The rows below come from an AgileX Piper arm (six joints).
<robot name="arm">
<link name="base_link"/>
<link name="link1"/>
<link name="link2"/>
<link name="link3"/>
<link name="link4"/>
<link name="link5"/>
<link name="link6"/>
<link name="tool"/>
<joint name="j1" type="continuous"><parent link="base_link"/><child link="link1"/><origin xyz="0 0 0.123" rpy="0 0 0"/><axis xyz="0 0 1"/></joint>
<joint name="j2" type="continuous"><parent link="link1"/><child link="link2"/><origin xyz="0 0 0" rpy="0 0 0"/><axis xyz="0 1 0"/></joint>
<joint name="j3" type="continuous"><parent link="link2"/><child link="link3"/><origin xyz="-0.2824 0 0.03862" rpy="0 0 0"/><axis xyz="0 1 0"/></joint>
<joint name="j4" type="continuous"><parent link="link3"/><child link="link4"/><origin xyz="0.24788 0 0.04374" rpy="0 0 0"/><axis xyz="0.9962 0 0.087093"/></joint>
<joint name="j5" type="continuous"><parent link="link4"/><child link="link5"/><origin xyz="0 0 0" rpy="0 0 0"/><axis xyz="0 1 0"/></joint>
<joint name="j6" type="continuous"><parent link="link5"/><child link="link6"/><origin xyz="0.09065 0 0.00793" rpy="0 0 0"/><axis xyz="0.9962 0 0.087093"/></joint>
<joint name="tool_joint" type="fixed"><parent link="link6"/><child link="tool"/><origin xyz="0 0 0" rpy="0 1.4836 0"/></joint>
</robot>
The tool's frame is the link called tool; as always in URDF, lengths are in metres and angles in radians. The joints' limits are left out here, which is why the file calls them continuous.
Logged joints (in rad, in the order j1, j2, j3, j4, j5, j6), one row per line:
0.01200, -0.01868, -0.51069, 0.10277, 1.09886, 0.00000
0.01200, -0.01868, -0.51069, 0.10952, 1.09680, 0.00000
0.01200, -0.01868, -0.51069, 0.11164, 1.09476, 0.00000
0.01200, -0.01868, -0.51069, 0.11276, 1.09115, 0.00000
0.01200, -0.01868, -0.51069, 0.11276, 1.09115, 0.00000
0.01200, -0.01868, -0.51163, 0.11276, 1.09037, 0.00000
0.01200, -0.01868, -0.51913, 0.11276, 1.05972, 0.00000
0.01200, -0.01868, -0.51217, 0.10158, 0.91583, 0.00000
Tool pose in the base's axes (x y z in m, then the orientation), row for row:
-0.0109, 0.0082, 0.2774, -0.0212, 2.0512, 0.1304
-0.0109, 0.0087, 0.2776, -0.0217, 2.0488, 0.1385
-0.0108, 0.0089, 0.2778, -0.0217, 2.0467, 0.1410
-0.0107, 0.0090, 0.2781, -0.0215, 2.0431, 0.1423
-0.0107, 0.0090, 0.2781, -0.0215, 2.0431, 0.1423
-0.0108, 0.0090, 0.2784, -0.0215, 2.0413, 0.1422
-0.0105, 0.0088, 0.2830, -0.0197, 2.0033, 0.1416
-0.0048, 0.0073, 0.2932, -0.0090, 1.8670, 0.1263
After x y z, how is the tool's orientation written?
As a rotation vector, in radians.
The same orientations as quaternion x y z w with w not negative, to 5 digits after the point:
-0.00883, 0.85436, 0.05431, 0.51677
-0.00904, 0.85365, 0.05771, 0.51756
-0.00904, 0.85308, 0.05877, 0.51839
-0.00897, 0.85213, 0.05935, 0.51988
-0.00897, 0.85213, 0.05935, 0.51988
-0.00897, 0.85166, 0.05933, 0.52065
-0.00828, 0.84159, 0.05949, 0.53677
-0.00387, 0.80314, 0.05433, 0.59330

